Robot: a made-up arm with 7 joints.
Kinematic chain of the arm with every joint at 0, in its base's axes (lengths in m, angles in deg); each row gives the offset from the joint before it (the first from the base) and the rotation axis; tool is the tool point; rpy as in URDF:
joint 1: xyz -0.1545 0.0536 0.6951 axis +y
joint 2: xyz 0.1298 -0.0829 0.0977 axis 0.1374 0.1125 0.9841
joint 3: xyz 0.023 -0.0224 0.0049 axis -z
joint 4: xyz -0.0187 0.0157 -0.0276 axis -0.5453 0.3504 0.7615
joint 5: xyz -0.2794 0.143 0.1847 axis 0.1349 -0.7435 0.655
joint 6: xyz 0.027 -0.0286 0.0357 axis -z
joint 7: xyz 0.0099 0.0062 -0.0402 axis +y
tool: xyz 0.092 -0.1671 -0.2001 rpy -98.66 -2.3 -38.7
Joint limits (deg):
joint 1: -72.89..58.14
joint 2: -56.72..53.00
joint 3: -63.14..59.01
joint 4: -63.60..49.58
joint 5: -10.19..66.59
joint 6: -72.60..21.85
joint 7: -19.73..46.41
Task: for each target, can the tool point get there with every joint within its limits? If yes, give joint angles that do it. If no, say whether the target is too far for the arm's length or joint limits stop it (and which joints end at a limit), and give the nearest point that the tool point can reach.
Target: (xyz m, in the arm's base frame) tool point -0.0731 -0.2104 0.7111
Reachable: yes | joints -5.76 40.44 -50.85 -33.33 11.72 -20.69 38.77
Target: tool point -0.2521 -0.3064 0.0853
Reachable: no: joint limits stop it (at a limit: joint 1, joint 3, joint 5, joint 6, joint 7) | nearest point -0.2639 -0.1825 0.4299 | short by 0.366 m
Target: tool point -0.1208 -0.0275 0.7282
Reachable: yes | joints 22.09 5.39 -17.73 -35.71 14.21 -35.47 34.60
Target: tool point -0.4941 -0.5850 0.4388
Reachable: no: joint limits stop it (at a limit: joint 1, joint 3, joint 4, joint 5, joint 6, joint 7) | nearest point -0.4035 -0.3867 0.5887 | short by 0.265 m
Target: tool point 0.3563 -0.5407 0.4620
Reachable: no: joint limits stop it (at a limit: joint 3, joint 5, joint 6, joint 7) | nearest point 0.2365 -0.3816 0.5167 | short by 0.207 m
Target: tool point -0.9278 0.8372 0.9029
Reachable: no: too far | nearest point -0.4925 0.3561 0.8762 | short by 0.649 m
